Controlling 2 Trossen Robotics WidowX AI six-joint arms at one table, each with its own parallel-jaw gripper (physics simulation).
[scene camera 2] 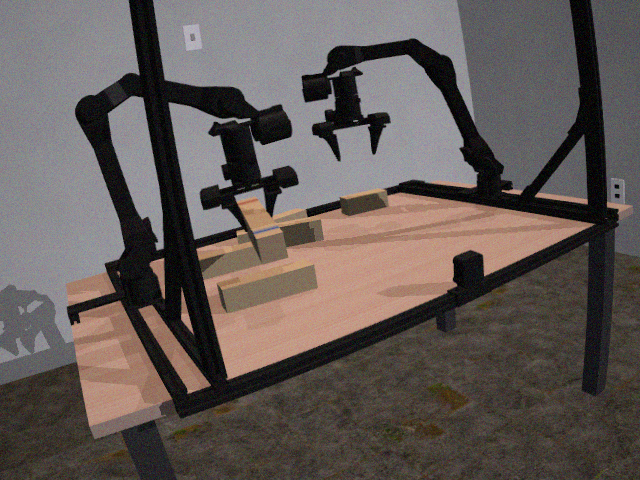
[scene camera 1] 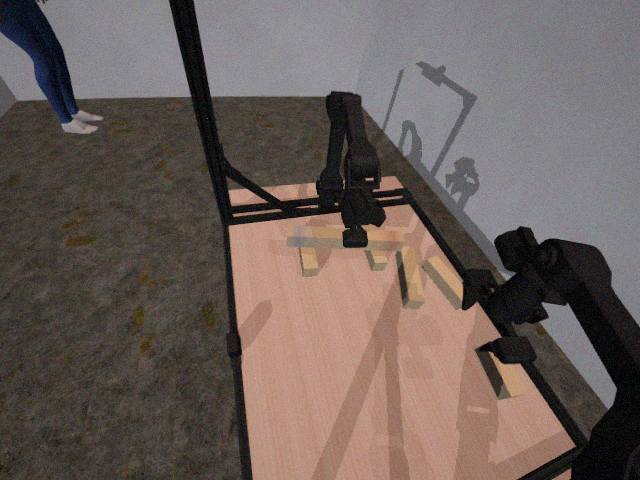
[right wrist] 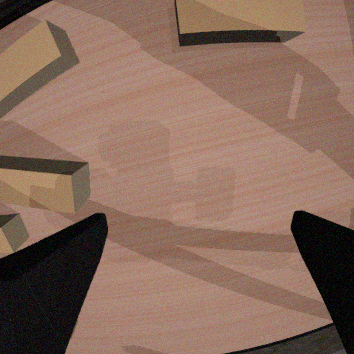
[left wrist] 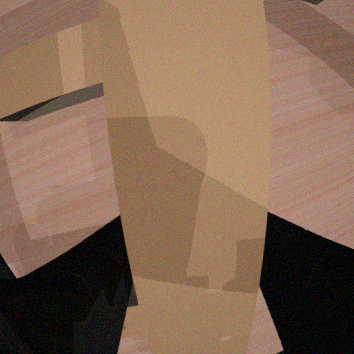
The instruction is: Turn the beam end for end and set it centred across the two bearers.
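Note:
The wooden beam has a red stripe at one end and a blue stripe at the other. My left gripper is shut on the beam near its middle. The beam hangs crosswise over the far ends of two bearers, which also show in scene camera 2. I cannot tell whether it touches them. My right gripper is open and empty, high above the table's right side.
Three loose wooden blocks lie on the table: two right of the bearers, one under the right arm. A black frame rail edges the table.

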